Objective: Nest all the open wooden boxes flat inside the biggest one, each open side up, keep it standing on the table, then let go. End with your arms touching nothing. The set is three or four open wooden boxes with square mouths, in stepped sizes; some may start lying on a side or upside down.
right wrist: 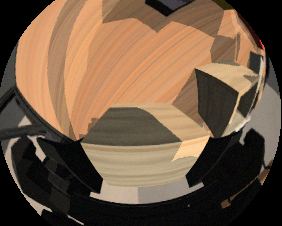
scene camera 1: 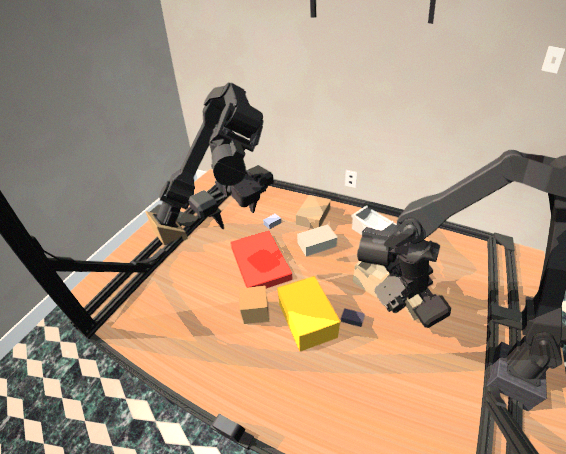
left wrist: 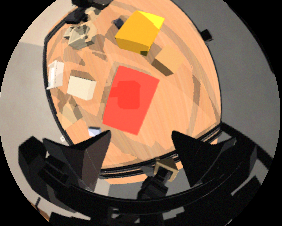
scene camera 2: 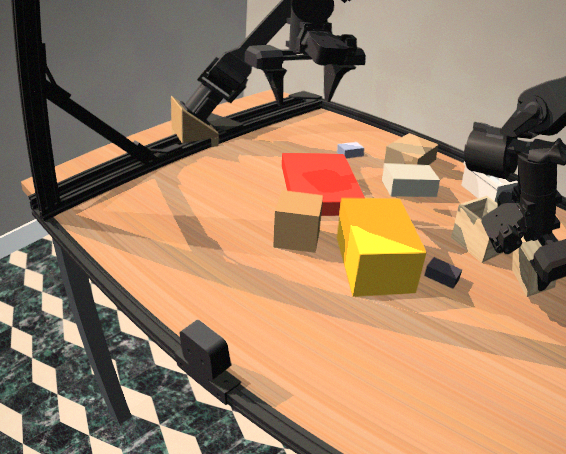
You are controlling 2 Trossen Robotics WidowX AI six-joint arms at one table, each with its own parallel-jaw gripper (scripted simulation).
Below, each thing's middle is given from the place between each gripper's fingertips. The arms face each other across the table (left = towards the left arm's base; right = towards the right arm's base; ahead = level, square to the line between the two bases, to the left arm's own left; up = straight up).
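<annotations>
My right gripper: 50 mm above the dark block [scene camera 2: 437,270], 80 mm past it, 110 mm to the right of it. Counted from my right hand: middle-sized wooden box [right wrist: 133,144], 10 mm below, 10 mm behind; biggest wooden box [scene camera 2: 468,231], 40 mm below, 50 mm ahead, 110 mm to the left; yellow block [scene camera 2: 382,253], 20 mm below, 130 mm behind, 200 mm to the left.
My left gripper: 17 cm above the red block [scene camera 2: 330,175], 2 cm short of it, 3 cm to the left of it. Counted from my left hand: tan cube [scene camera 2: 296,220], 16 cm below, 11 cm behind, 11 cm to the right; pale block [scene camera 2: 401,180], 17 cm below, 13 cm to the right, 15 cm ahead; yellow block, 15 cm below, 7 cm behind, 22 cm to the right.
</annotations>
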